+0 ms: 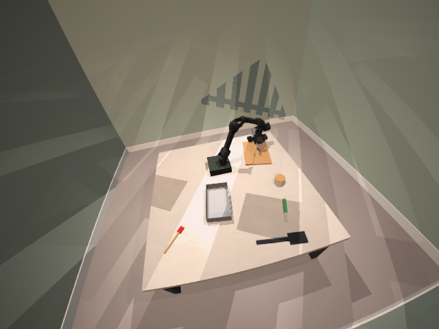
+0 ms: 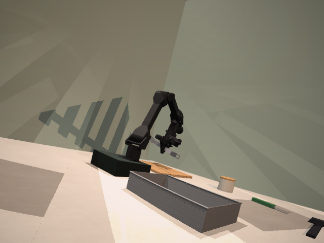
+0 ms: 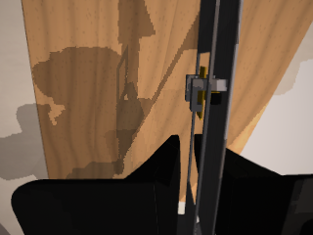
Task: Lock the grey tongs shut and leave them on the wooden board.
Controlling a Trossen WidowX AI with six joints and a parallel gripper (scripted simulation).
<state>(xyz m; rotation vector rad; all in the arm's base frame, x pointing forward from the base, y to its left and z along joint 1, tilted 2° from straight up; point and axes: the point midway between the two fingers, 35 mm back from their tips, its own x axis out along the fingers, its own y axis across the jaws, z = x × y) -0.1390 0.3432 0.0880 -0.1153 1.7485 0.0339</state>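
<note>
The wooden board is 10 mm to the left of my gripper tip and 90 mm below it. From my gripper tip the other things lie so: green-handled tool (680 mm ahead, 20 mm to the left, 100 mm below); cork-lidded jar (430 mm ahead, 80 mm to the left, 70 mm below); grey roasting tin (510 mm ahead, 440 mm to the right, 70 mm below).
</note>
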